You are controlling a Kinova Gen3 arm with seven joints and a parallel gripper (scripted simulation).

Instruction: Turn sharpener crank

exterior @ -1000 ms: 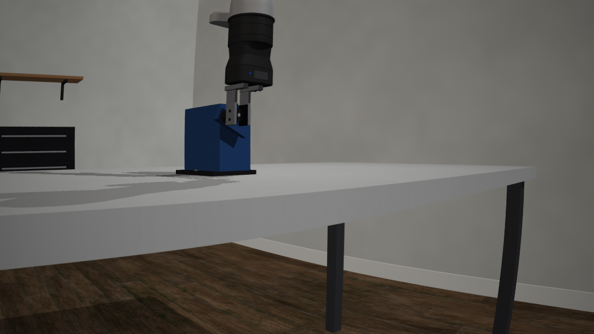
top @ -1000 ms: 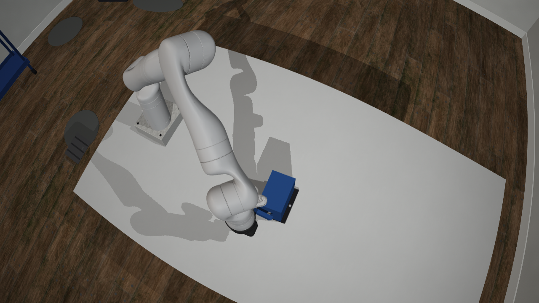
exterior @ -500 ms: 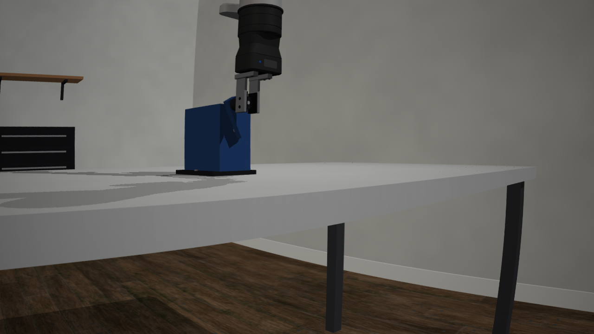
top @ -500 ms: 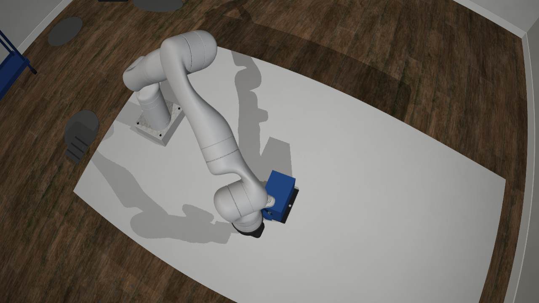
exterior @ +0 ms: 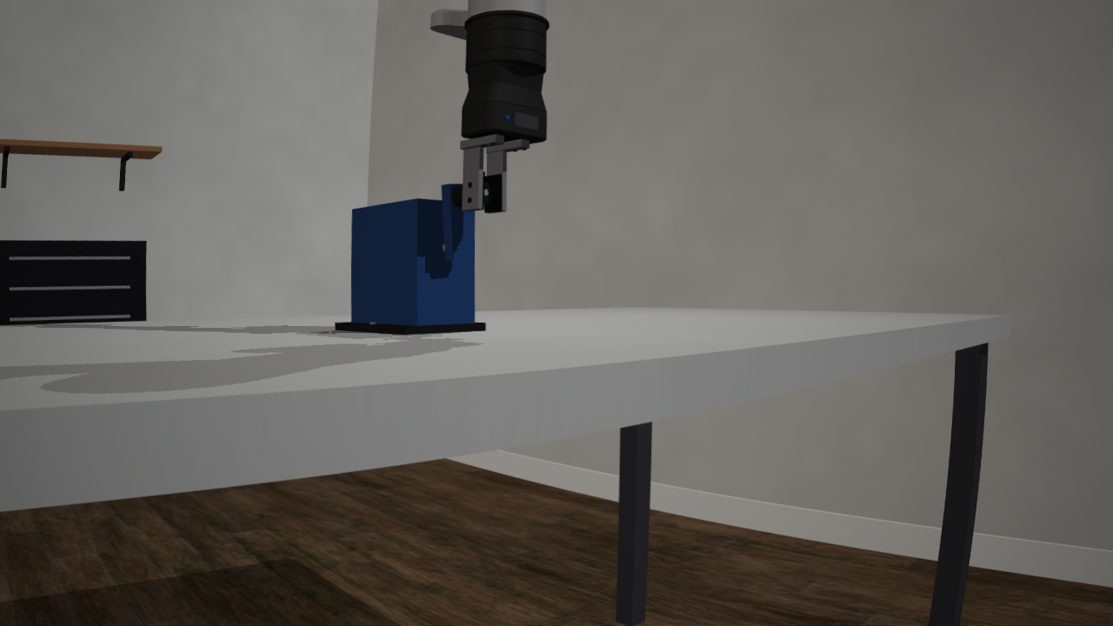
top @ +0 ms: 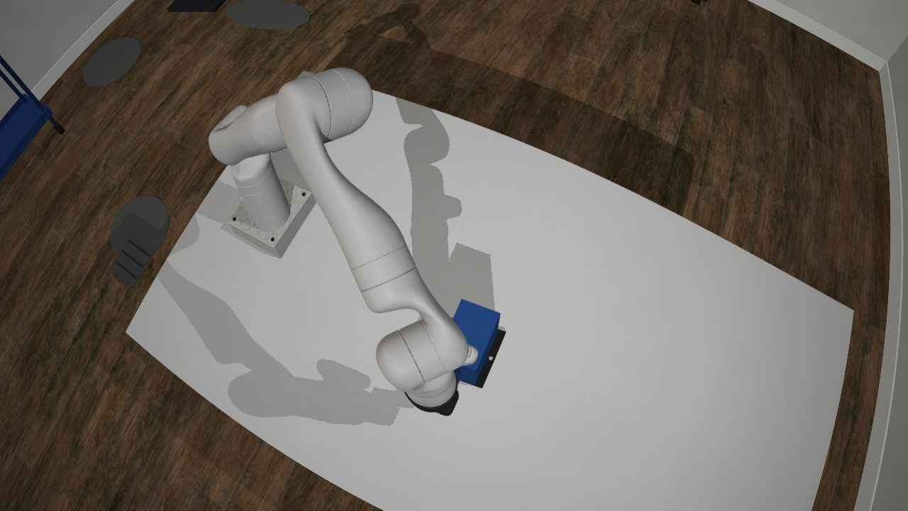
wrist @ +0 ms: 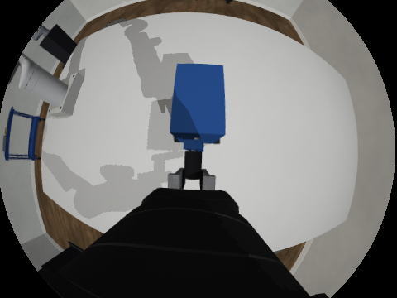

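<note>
My hand is 20 mm to the right of the black handle. From my hand the other things lie so: crank 20 mm to the left, 10 mm below.
</note>
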